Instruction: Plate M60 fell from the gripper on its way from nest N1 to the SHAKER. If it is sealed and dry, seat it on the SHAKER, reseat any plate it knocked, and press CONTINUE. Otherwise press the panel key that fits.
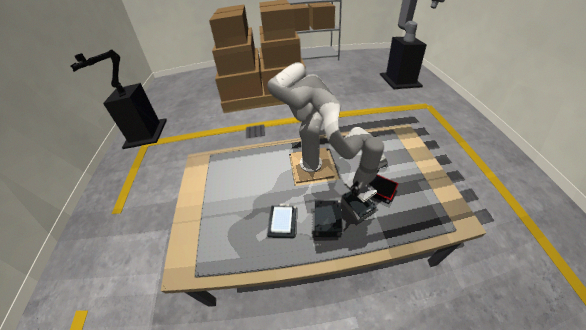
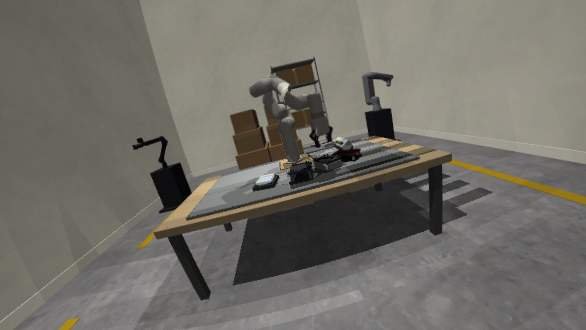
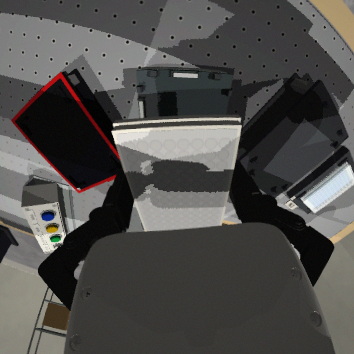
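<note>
My gripper is shut on a whitish multiwell plate, with one finger at each side. Rows of round wells show faintly on its top, and a dark shadow crosses it; I cannot tell whether it is sealed or dry. No label is readable on it. The plate is above the table, close to a dark fixture with small corner clips. A larger dark fixture stands beside that one. The key panel has blue, yellow and green keys.
A red-rimmed black tray lies between the clipped fixture and the panel. A plate with a pale blue-white top sits in a dark nest beyond the larger fixture.
</note>
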